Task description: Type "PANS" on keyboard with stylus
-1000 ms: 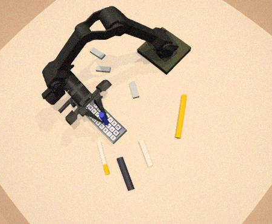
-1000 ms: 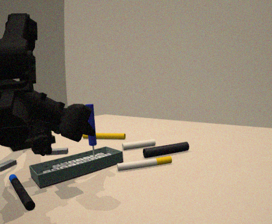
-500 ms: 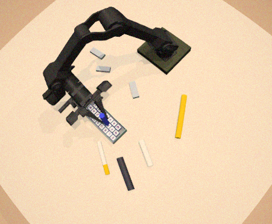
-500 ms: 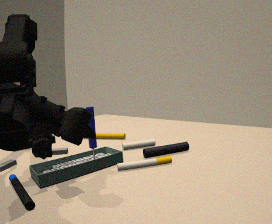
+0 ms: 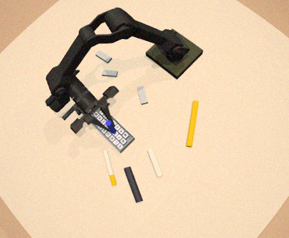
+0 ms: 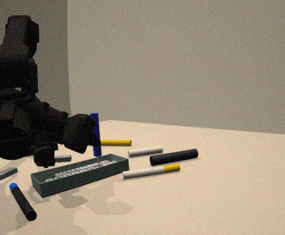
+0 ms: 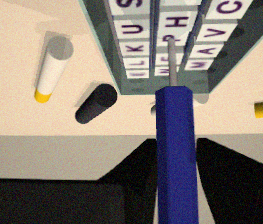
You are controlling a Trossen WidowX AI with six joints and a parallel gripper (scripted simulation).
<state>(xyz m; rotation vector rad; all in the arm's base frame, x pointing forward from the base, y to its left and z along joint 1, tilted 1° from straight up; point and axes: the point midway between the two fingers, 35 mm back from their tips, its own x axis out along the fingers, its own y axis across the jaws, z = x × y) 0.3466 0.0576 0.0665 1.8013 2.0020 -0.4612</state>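
The white-and-yellow marker is 90 mm to the left of my gripper tip, 90 mm ahead of it and 60 mm below it. The rest, counted from my gripper tip: white rod (160 mm to the left, 60 mm below, 40 mm behind); then stylus tip (50 mm below); then stylus (10 mm below).
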